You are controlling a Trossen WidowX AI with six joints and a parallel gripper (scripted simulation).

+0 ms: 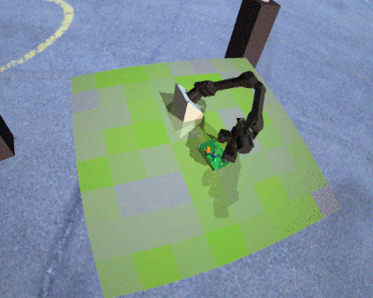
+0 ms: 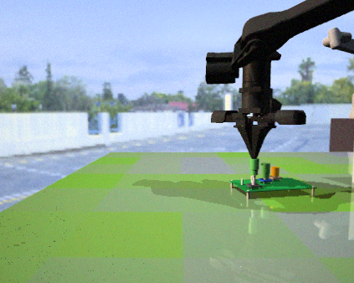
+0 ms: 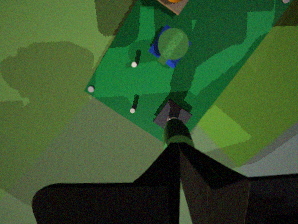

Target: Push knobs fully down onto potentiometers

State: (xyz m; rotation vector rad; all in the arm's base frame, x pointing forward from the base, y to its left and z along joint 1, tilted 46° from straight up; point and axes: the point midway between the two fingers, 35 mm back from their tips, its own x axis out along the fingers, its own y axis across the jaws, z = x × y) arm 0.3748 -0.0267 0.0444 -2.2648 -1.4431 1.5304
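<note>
Right now the green knob is 4 cm behind my gripper tip, 4 cm to the right of it and 3 cm below it.
</note>
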